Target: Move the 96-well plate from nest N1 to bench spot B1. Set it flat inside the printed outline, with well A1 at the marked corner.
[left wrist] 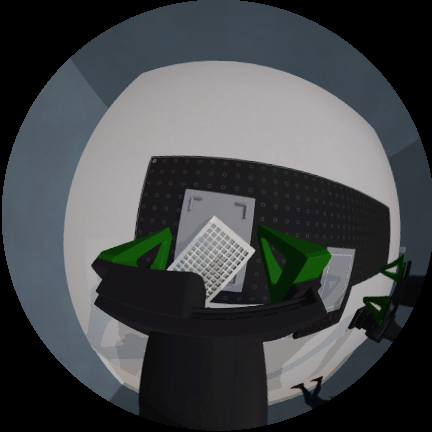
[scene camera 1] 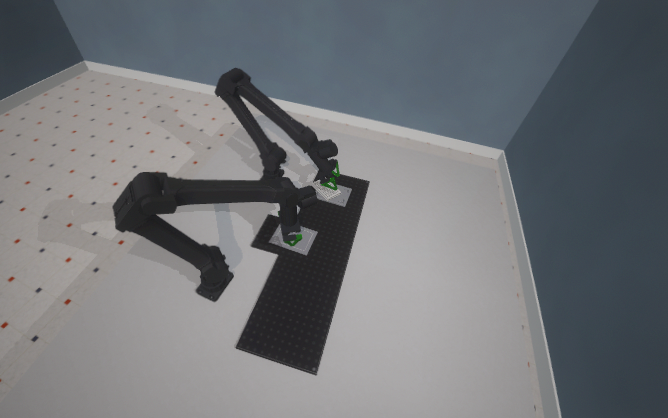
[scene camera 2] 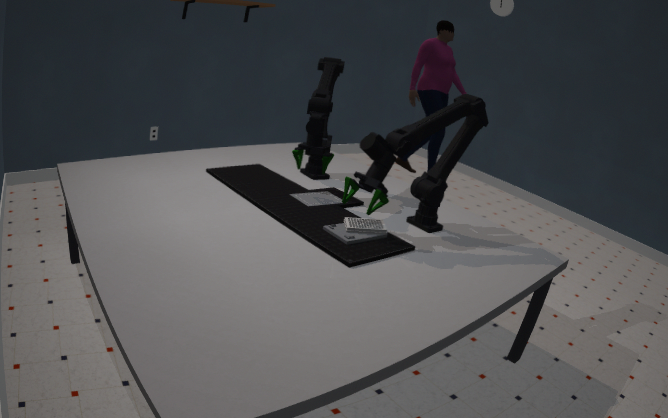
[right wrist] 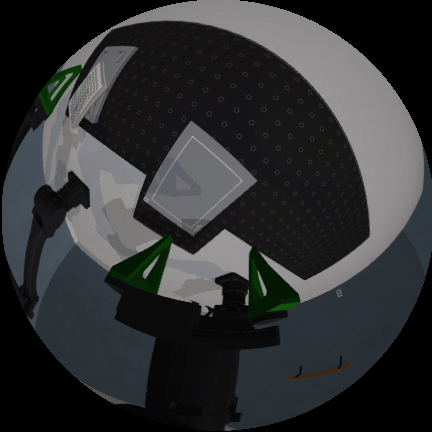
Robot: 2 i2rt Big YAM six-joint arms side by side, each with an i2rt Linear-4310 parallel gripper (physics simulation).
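Frame: origin at the left arm's base, x ahead, y left, z up, level; centimetres.
Where they show: left gripper, between the fingertips: [left wrist: 212,230] [scene camera 1: 337,182] [scene camera 2: 355,208]; right gripper, between the fingertips: [left wrist: 372,283] [scene camera 1: 290,235] [scene camera 2: 311,171] [right wrist: 210,244]; left arm's base, origin of its link: [scene camera 1: 272,177] [scene camera 2: 424,225] [right wrist: 79,188]; right arm's base, origin of its link: [left wrist: 358,315] [scene camera 1: 215,284] [scene camera 2: 314,175] [right wrist: 234,281].
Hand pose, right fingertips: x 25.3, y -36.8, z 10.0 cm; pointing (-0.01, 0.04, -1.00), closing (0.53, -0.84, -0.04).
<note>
Things, the pixels of their top centre, and the offset from my right fingertips. "spot": a spot on its surface instead. Level surfaces: height alone.
- white 96-well plate, centre of its top: [left wrist: 206,265] [scene camera 2: 366,222] [scene camera 1: 326,186] dz -5.3, dx +3.7, dy +35.8 cm
- grey nest N1, centre of its top: [left wrist: 212,241] [scene camera 2: 356,228] [scene camera 1: 332,191] dz -6.9, dx +7.2, dy +35.5 cm
- Grey bench spot B1, a spot on its surface: [right wrist: 210,175] [left wrist: 341,265] [scene camera 2: 307,198] spot: dz -8.6, dx +3.2, dy +4.2 cm
- black perforated board, height of its surface: dz -8.7 cm
- white table, height of its surface: dz -10.0 cm
The white 96-well plate [scene camera 1: 327,191] [scene camera 2: 365,226] [left wrist: 215,255] [right wrist: 89,92] lies skewed on the grey nest N1 [scene camera 2: 336,232] [left wrist: 215,205] [right wrist: 119,56], turned well off its sides and reaching past one edge; it looks slightly tilted. My left gripper [scene camera 1: 333,179] [scene camera 2: 356,208] [left wrist: 212,230] is open above the plate, holding nothing. Grey bench spot B1 [scene camera 2: 312,199] [left wrist: 344,265] [right wrist: 210,175] has a thin printed outline, with a small mark at its left corner in the right wrist view. My right gripper [scene camera 1: 294,240] [scene camera 2: 311,170] [right wrist: 210,244] is open and empty, above B1. Well A1 cannot be made out.
The black perforated board [scene camera 1: 300,305] [scene camera 2: 265,195] [left wrist: 310,200] [right wrist: 280,150] carries N1 and B1 and lies on the white table [scene camera 1: 425,280] [scene camera 2: 200,300]. The two arms stand close together along the board's side. A person [scene camera 2: 437,70] in pink is behind the table.
</note>
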